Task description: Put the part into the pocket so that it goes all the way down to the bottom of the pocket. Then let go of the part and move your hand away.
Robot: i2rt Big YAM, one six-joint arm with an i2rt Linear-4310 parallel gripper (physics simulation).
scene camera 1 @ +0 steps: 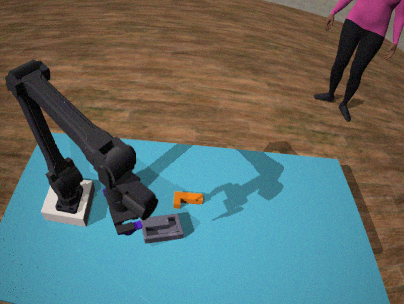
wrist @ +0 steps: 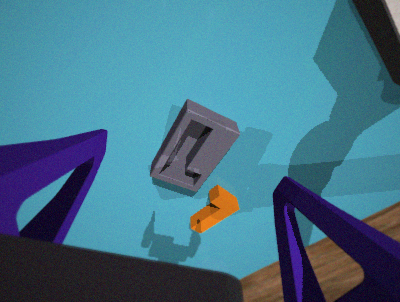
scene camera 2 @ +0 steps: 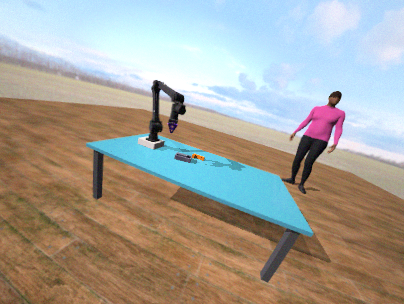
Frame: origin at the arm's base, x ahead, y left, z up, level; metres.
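Seen in the pictures: gripper, fingertip midpoint: [scene camera 1: 123, 219] [wrist: 197, 164] [scene camera 2: 171, 131]; arm's base, link origin: [scene camera 1: 70, 199] [scene camera 2: 152, 140].
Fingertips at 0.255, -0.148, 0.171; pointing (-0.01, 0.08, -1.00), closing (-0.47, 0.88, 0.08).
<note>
Pixels of each thing's top centre, then the offset from my fingertips to it, as dx, dy, dz. Level surfaces: height alone.
- orange L-shaped part, top centre: [wrist: 209, 216] [scene camera 1: 188, 198] [scene camera 2: 198, 155] +0.195, +0.244, -0.197
- grey block with the L-shaped pocket, top centre: [wrist: 192, 156] [scene camera 1: 161, 225] [scene camera 2: 183, 155] +0.104, +0.107, -0.191
- blue table, surface height: dz -0.227
The orange L-shaped part [scene camera 1: 192, 198] [scene camera 2: 199, 157] [wrist: 225, 206] lies flat on the blue table, outside the pocket. The grey block with the L-shaped pocket [scene camera 1: 165, 238] [scene camera 2: 183, 158] [wrist: 218, 151] lies close beside the part; its pocket is empty and faces up. My gripper [scene camera 1: 122, 210] [scene camera 2: 173, 128] [wrist: 197, 164] is open with nothing between its purple fingers. It hangs well above the table, on the robot base's side of the block. In the wrist view, the block and the part show below, between the spread fingers. In scene camera 1, the arm hides much of the fingers.
The blue table [scene camera 1: 280, 250] [scene camera 2: 225, 185] carries the arm's white base [scene camera 1: 62, 216] [scene camera 2: 151, 144] near one end. The arm's shadow falls across the table beyond the part. A person in a pink top [scene camera 1: 366, 17] [scene camera 2: 320, 122] stands on the wooden floor away from the table.
</note>
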